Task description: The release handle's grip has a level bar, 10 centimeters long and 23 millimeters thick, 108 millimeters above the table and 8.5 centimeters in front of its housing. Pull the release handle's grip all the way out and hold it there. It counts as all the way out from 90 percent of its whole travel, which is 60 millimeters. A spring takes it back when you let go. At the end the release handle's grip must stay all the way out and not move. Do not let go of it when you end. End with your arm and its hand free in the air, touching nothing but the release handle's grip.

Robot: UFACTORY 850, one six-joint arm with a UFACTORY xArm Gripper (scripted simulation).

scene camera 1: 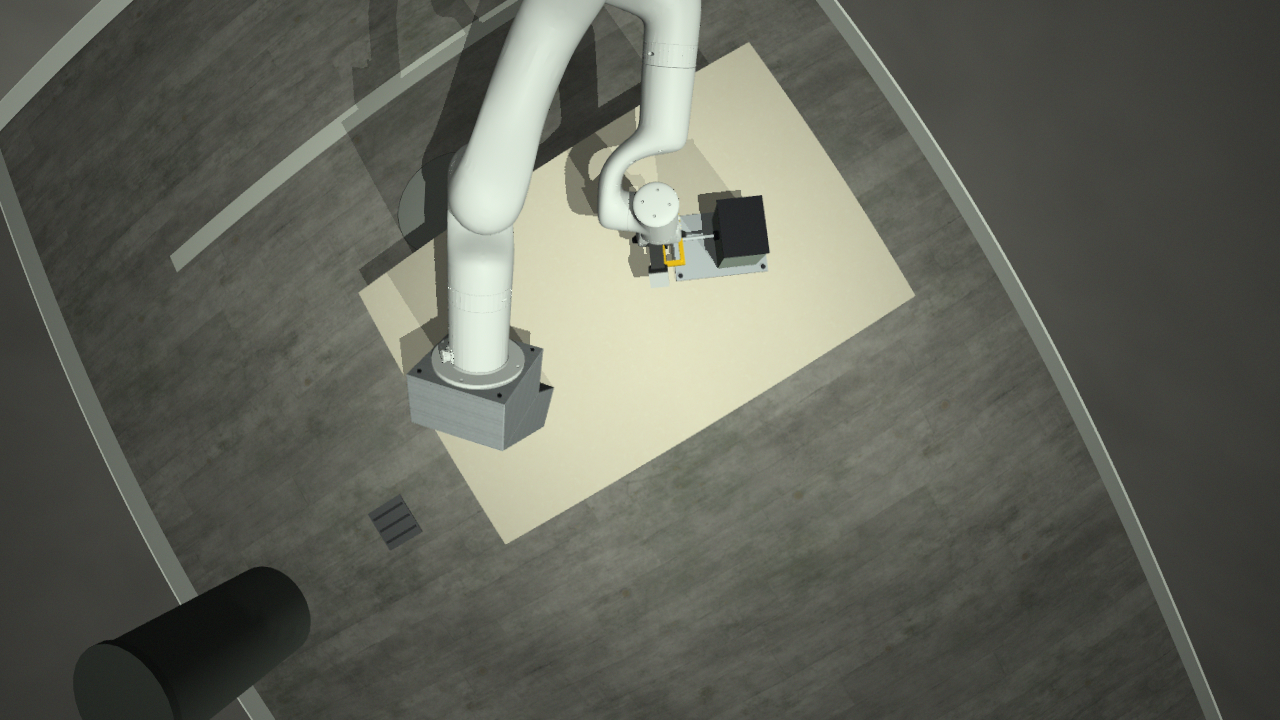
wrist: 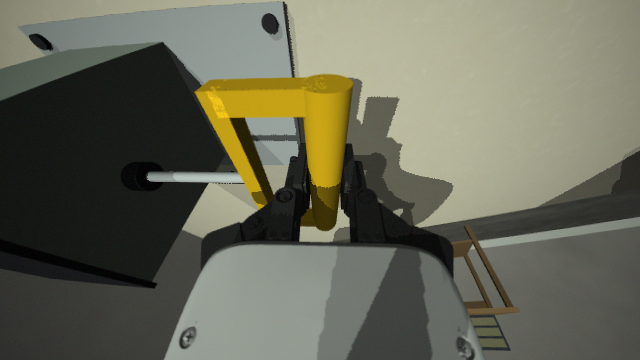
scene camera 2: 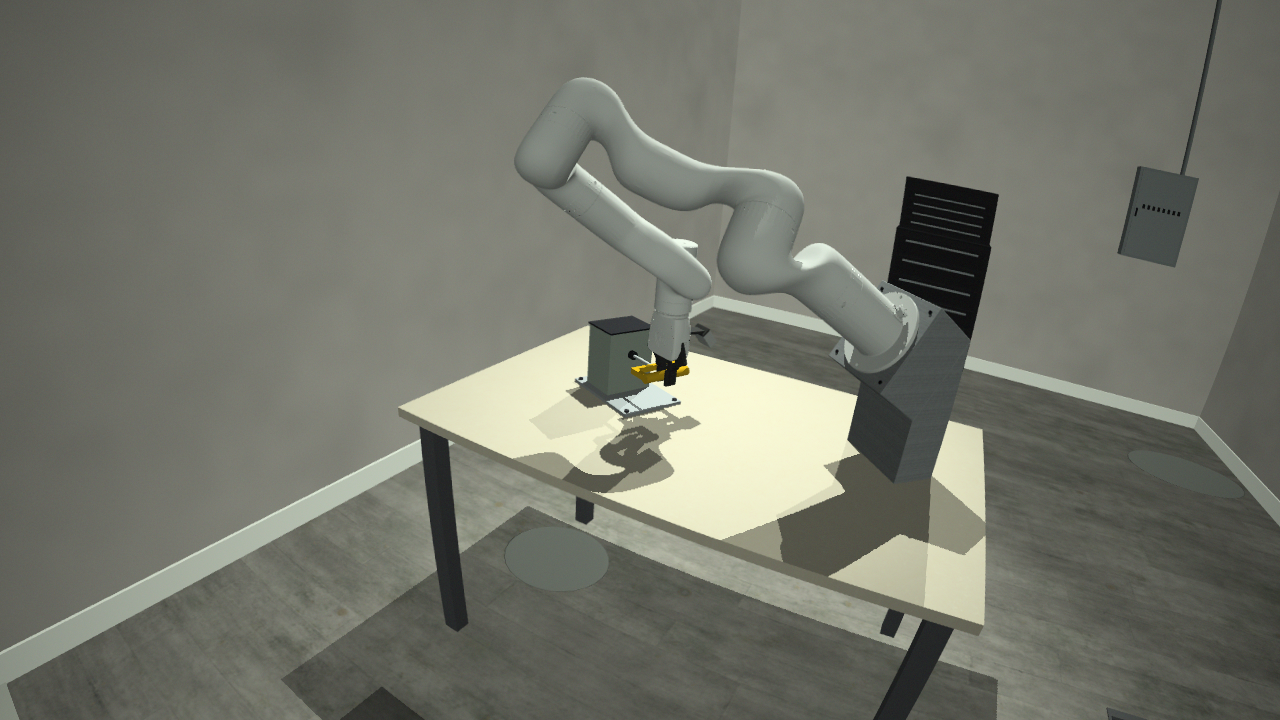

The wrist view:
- my gripper: 325,158
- grey baseplate: 203,47
